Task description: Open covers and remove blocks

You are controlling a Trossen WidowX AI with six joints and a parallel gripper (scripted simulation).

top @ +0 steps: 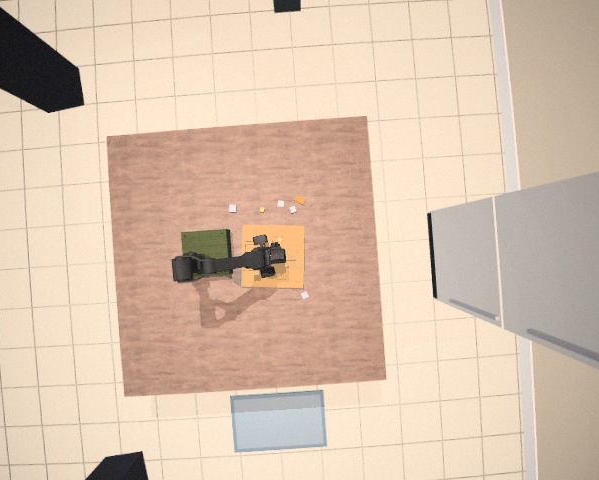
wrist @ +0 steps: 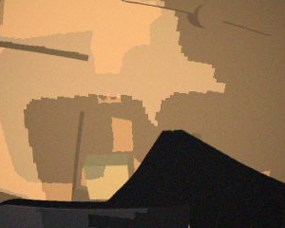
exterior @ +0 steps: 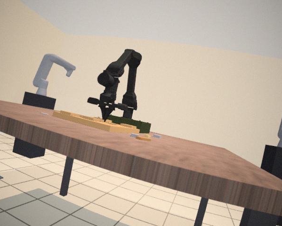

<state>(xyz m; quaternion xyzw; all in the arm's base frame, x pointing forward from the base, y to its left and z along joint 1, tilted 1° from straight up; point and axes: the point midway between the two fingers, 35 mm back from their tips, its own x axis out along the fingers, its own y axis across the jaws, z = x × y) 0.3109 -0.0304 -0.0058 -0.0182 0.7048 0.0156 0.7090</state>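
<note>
My gripper tip is now 30 mm short of the puzzle board and 10 mm to the left of it.
</note>
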